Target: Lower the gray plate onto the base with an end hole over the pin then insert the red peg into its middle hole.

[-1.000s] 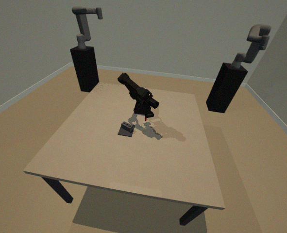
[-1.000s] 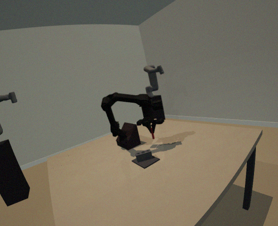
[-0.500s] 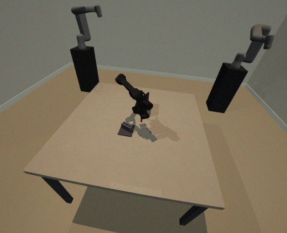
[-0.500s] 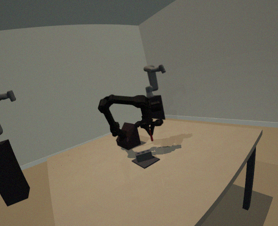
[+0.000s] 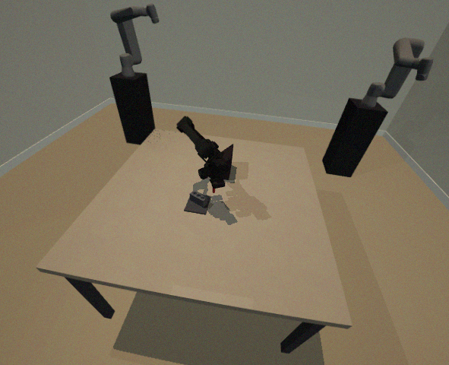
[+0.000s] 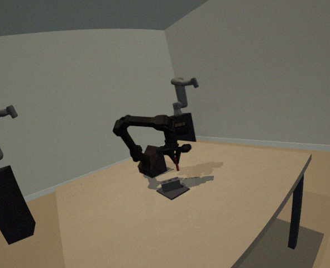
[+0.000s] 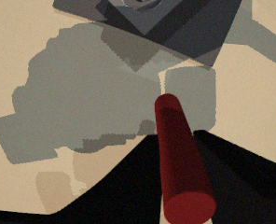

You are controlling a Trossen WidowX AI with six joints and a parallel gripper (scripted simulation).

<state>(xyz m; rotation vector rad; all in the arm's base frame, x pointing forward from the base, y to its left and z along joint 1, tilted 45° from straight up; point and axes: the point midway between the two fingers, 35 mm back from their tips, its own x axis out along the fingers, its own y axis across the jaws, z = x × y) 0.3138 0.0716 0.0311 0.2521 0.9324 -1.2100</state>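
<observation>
Right now my gripper tip is 30 mm short of the gray plate, 80 mm to the left of it and 70 mm above it. From my gripper tip the other things lie so: red peg right at my gripper tip; dark square base 40 mm ahead, 70 mm to the right, 110 mm below.
</observation>
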